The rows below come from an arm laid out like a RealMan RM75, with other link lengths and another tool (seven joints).
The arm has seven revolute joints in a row. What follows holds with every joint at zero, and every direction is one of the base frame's. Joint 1 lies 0.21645 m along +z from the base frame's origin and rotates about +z. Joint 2 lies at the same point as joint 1 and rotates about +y. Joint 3 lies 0.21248 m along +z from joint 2 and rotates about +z. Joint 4 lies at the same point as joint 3 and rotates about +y. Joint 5 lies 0.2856 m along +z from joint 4 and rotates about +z. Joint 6 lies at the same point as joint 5 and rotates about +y. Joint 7 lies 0.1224 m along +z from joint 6 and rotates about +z. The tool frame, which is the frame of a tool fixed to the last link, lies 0.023 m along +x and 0.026 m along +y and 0.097 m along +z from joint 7; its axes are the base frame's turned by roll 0, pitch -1.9 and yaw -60.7 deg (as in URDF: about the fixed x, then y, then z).
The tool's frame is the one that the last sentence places.
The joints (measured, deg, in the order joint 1, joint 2, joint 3, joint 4, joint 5, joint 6, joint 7), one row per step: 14.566, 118.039, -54.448, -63.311, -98.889, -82.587, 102.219; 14.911, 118.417, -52.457, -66.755, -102.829, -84.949, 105.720; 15.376, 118.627, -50.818, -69.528, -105.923, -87.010, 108.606; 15.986, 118.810, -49.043, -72.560, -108.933, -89.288, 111.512; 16.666, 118.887, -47.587, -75.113, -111.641, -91.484, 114.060; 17.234, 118.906, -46.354, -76.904, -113.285, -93.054, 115.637; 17.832, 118.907, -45.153, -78.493, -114.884, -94.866, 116.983
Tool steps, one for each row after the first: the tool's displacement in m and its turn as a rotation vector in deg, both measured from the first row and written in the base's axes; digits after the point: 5 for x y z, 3 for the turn. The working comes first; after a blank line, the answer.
Tool pose at each row, in the base's axes (x y z in m, rotation vector in deg; the steps are taken from these numbers as rounded here): 0.23155, 0.38400, -0.00162, -138.760, -30.045, 19.816; 0.22877, 0.38060, 0.00917, -140.724, -29.782, 17.771; 0.22620, 0.37787, 0.01875, -142.288, -29.386, 15.938; 0.22261, 0.37512, 0.03006, -143.647, -29.031, 13.896; 0.21957, 0.37196, 0.03942, -145.076, -28.592, 11.918; 0.21700, 0.37013, 0.04740, -145.676, -28.386, 10.587; 0.21479, 0.36713, 0.05438, -146.494, -28.274, 9.387

-0.00278, -0.00340, 0.01079, -1.354, -1.802, -0.795; -0.00535, -0.00613, 0.02037, -2.397, -3.316, -1.599; -0.00894, -0.00888, 0.03168, -3.225, -4.924, -2.405; -0.01198, -0.01204, 0.04104, -4.157, -6.478, -3.246; -0.01455, -0.01387, 0.04902, -4.454, -7.459, -3.731; -0.01676, -0.01687, 0.05600, -5.002, -8.425, -4.121
